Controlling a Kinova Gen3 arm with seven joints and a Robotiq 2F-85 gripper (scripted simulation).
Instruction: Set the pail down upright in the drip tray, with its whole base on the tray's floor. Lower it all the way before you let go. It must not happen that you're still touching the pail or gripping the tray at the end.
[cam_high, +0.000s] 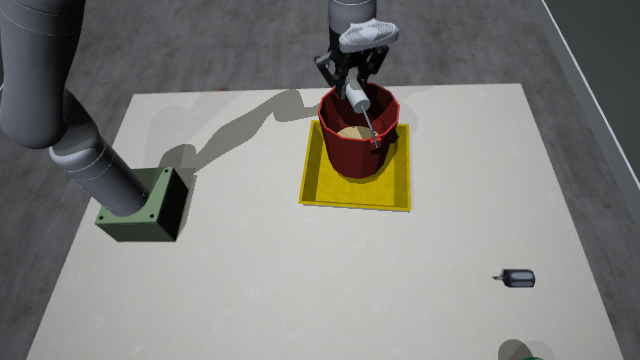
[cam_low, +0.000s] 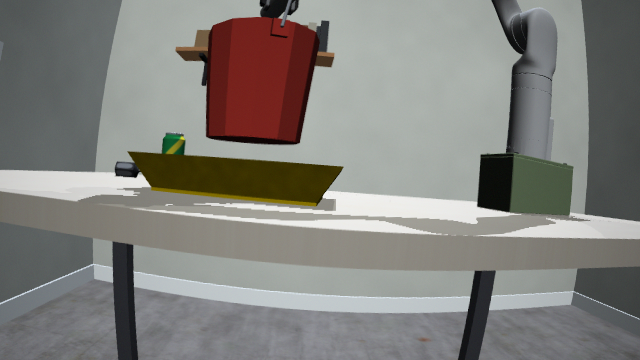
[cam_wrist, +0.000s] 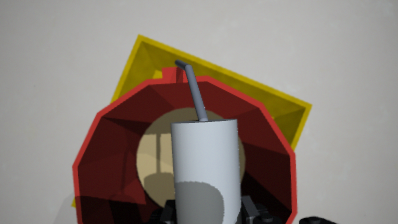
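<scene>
The red pail is 1 cm ahead of my hand and 9 cm below it. From my hand the other things lie so: wire bail (1 cm ahead, 3 cm below); then yellow drip tray (1 cm ahead, 1 cm to the left, 29 cm below).
</scene>
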